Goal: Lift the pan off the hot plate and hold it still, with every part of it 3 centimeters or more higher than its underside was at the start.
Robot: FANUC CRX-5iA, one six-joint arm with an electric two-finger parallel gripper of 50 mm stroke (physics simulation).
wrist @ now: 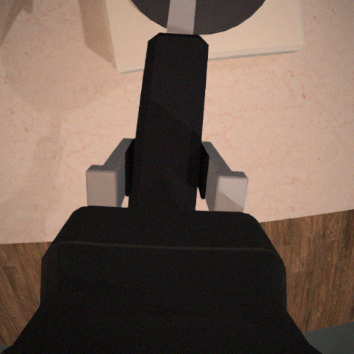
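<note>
The pan's black handle (175, 90) runs up the middle of the wrist view, with a pale grey metal neck (181, 15) at its far end. The pan's bowl is outside the view. My gripper (165, 157) is shut on the handle, one dark pad against each side near its rear end. The cream hot plate (265, 42) shows at the top, beyond the handle's tip. A dark round disc (232, 17) shows over it, behind the metal neck. The gap between pan and hot plate cannot be measured from this view.
The pale speckled table top (280, 125) lies below the handle, with soft shadows at the left. Its front edge crosses the lower part of the view, with brown wooden floor (320, 265) beyond it. The black gripper body covers the bottom centre.
</note>
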